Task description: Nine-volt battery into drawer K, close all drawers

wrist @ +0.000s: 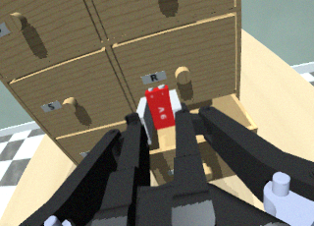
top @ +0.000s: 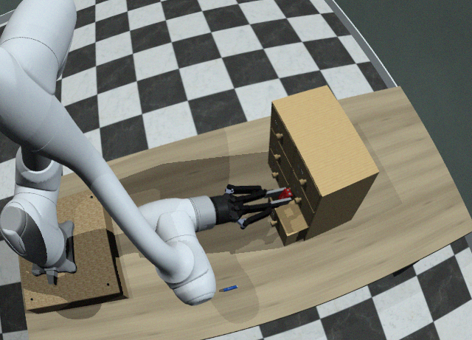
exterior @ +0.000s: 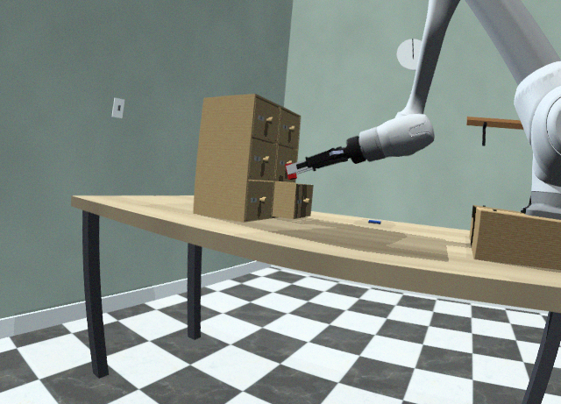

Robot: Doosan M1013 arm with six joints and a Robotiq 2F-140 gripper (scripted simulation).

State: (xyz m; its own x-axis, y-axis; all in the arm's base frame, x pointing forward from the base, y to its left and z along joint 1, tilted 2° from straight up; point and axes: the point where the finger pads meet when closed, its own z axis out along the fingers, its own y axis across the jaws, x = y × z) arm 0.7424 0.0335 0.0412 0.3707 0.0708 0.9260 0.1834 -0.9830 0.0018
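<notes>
Now: the red nine-volt battery 3 cm ahead of my hand and 1 cm to the left of it. Also, from my hand: small blue object: 18 cm behind, 21 cm to the right, 15 cm below; drawer: 7 cm ahead, 2 cm to the right, 12 cm below.
</notes>
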